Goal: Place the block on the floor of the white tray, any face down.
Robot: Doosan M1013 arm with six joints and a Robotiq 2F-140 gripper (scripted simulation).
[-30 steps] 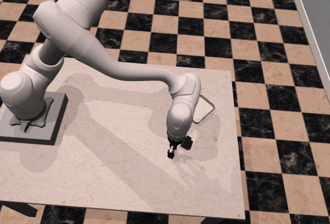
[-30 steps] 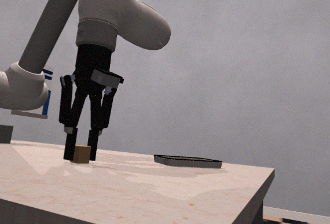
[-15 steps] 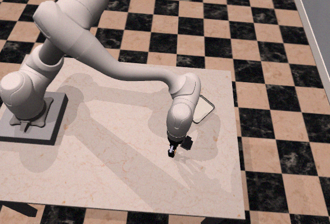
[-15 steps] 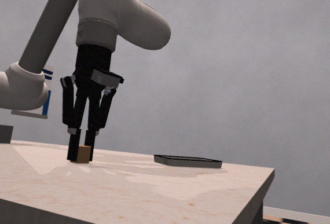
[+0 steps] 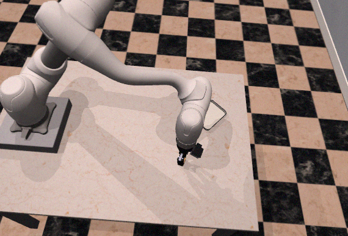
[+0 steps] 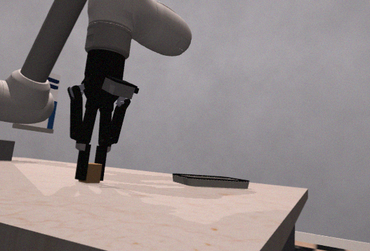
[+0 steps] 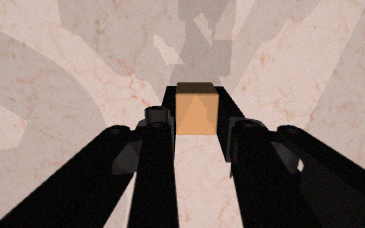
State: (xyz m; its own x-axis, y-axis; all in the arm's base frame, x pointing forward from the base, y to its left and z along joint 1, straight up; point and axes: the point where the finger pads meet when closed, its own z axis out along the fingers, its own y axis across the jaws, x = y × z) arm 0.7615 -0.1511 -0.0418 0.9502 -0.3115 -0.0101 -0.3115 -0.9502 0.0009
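My hand is 14 cm short of the white tray, 28 cm to the right of it and 2 cm above it. The rest, counted from my hand: block: 2 cm below.
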